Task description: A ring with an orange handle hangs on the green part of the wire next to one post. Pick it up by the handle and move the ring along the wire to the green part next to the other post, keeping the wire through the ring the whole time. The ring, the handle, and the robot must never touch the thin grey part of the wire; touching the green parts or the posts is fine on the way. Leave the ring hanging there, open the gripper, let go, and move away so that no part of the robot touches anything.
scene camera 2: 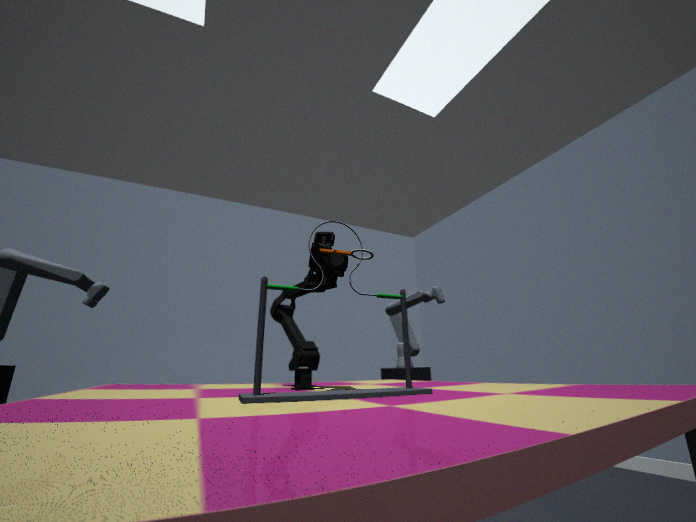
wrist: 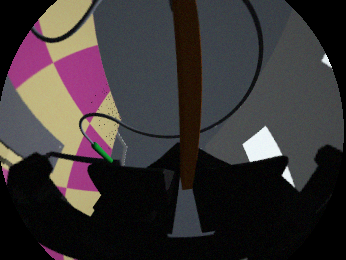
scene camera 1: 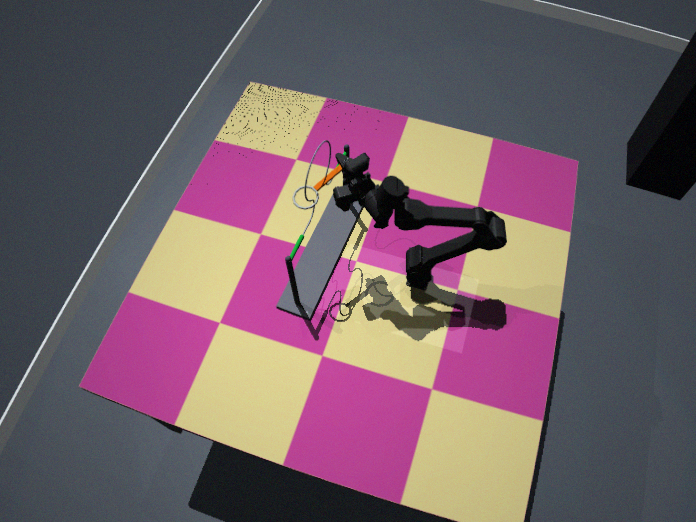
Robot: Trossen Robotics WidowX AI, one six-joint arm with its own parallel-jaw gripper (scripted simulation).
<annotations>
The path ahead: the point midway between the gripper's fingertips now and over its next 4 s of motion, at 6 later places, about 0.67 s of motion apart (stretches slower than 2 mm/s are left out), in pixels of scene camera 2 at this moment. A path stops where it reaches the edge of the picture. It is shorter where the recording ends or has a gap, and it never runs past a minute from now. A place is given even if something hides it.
My gripper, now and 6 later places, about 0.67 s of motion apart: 313,244; 315,239; 317,236; 312,241; 300,263; 299,293; 312,324
</annotations>
